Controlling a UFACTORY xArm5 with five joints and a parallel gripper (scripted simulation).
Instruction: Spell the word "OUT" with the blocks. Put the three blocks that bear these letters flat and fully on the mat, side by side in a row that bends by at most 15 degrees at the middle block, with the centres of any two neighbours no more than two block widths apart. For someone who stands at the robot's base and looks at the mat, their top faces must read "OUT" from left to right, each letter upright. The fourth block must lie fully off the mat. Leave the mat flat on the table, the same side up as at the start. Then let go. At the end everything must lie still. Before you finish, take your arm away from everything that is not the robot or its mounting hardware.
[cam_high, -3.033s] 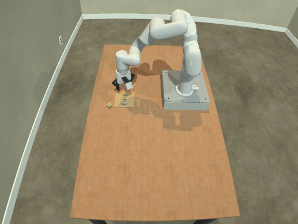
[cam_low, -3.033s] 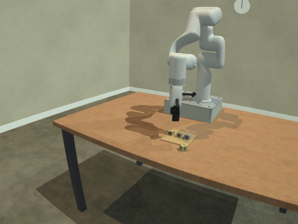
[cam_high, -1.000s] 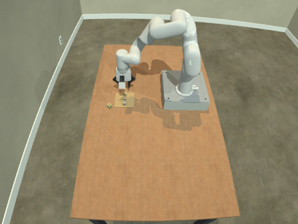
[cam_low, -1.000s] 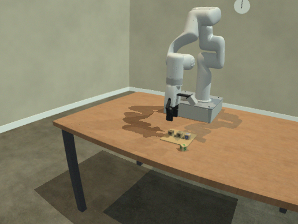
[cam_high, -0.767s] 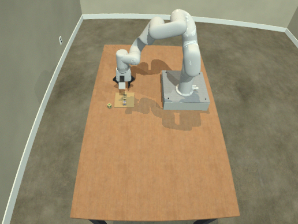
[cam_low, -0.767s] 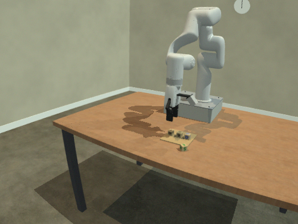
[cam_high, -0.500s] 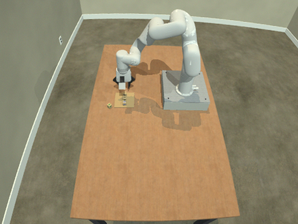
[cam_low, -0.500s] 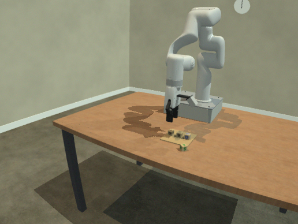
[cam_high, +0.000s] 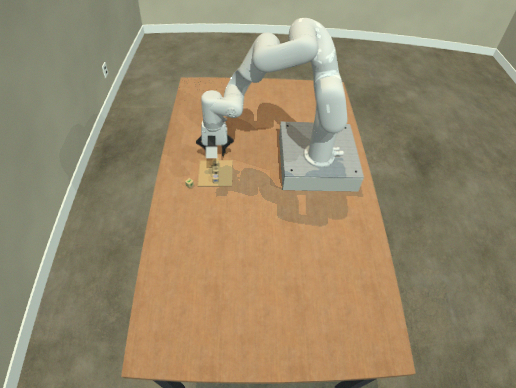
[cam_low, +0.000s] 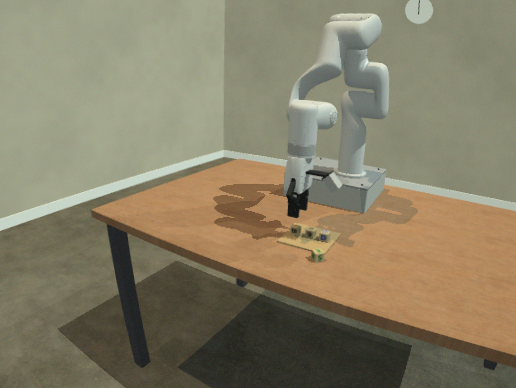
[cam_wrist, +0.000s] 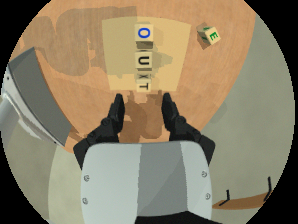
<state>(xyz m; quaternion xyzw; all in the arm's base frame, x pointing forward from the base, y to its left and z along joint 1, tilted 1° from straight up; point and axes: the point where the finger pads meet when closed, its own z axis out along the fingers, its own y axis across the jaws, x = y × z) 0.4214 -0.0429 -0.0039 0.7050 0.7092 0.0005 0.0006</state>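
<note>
My hand is 5 cm to the right of the U block and 7 cm above it. Round my hand: tan mat 5 cm to the left, 8 cm below.
</note>
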